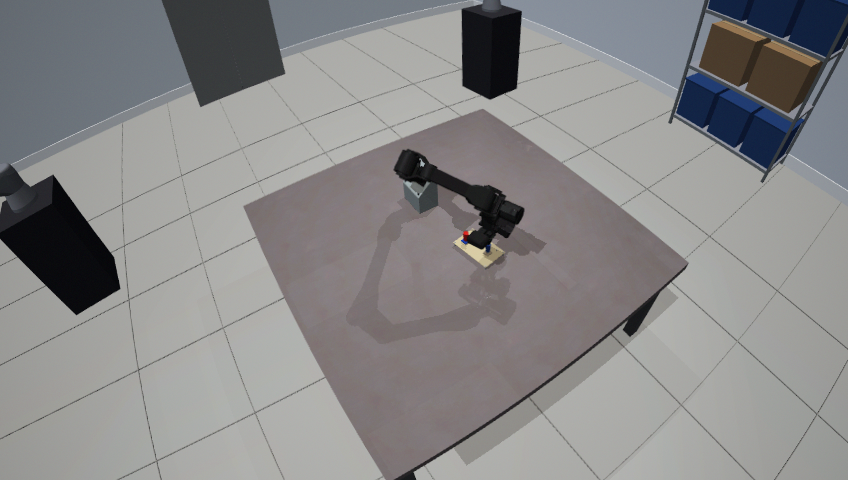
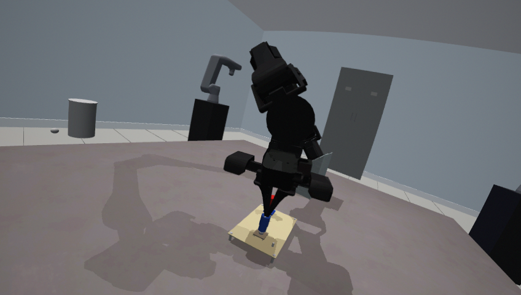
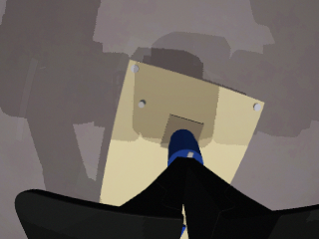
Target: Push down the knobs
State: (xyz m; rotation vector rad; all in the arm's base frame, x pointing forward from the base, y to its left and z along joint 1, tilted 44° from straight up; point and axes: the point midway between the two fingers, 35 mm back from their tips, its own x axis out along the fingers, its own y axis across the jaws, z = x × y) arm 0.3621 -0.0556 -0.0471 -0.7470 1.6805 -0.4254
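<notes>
The blue knob is 1 cm below my gripper tip. Also, from my gripper tip: red knob: 9 cm behind, 2 cm to the right, 2 cm below.
</notes>
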